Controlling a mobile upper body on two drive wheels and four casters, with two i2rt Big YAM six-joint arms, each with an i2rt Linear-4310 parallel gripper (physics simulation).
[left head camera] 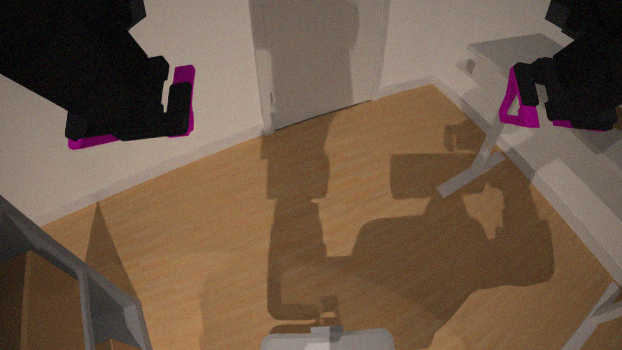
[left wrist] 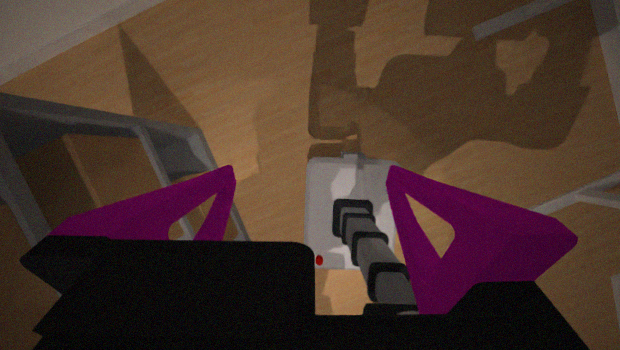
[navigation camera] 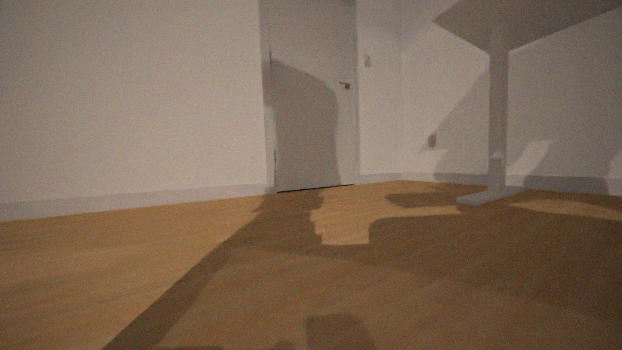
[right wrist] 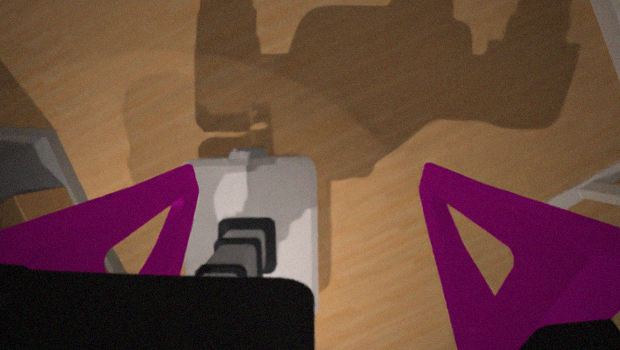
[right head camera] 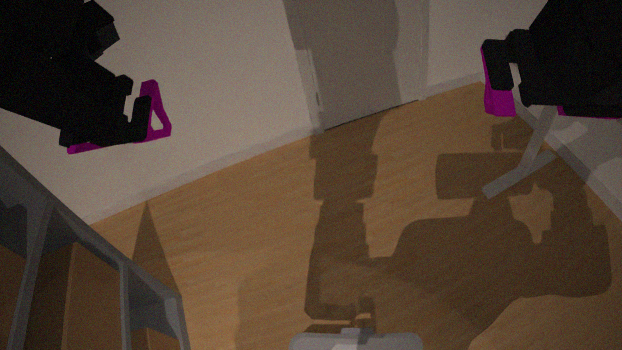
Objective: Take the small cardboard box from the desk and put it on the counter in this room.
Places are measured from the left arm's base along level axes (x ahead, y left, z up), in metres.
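Where they show: left gripper, between the fingertips: (left head camera: 154, 129) (left wrist: 310, 174) (right head camera: 142, 135); right gripper, between the fingertips: (left head camera: 528, 118) (right wrist: 308, 176) (right head camera: 523, 108).
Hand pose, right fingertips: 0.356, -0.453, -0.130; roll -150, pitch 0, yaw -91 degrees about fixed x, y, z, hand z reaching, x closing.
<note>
After its pixels a point has its place, as x, y, z.
My left gripper (left head camera: 132, 139) {0.350, 0.003, -0.134} (right head camera: 119, 144) (left wrist: 310, 174) {0.350, 0.003, -0.134} is open and empty, high in front of the wall. My right gripper (left head camera: 564, 125) (right head camera: 555, 114) (right wrist: 308, 176) {0.356, -0.454, -0.130} is open and empty, near the desk in the left head camera picture. The light grey desk (left head camera: 525, 47) {1.304, -1.267, -0.460} (navigation camera: 540, 20) {1.232, -1.467, -0.485} is at the right; part of its top and a leg show. In the right head camera, the desk leg (right head camera: 532, 145) {1.246, -1.250, -1.130} stands below my right gripper. A small brown patch shows at the left head camera's right edge; I cannot tell whether it is the cardboard box. No counter can be made out.
A grey shelf rack (left head camera: 85, 300) {0.315, 0.673, -0.881} (right head camera: 125, 300) {0.275, 0.655, -0.887} (left wrist: 149, 150) {0.337, 0.686, -0.877} with brown boxes stands at the lower left. A closed door (left head camera: 310, 60) {1.788, -0.212, -0.922} (right head camera: 350, 60) {1.779, -0.192, -0.918} (navigation camera: 310, 115) {1.808, -0.256, -0.783} is ahead. My pale base (left wrist: 325, 200) {0.092, -0.075, -1.150} (right wrist: 295, 185) {0.222, -0.408, -1.150} shows below the grippers.
</note>
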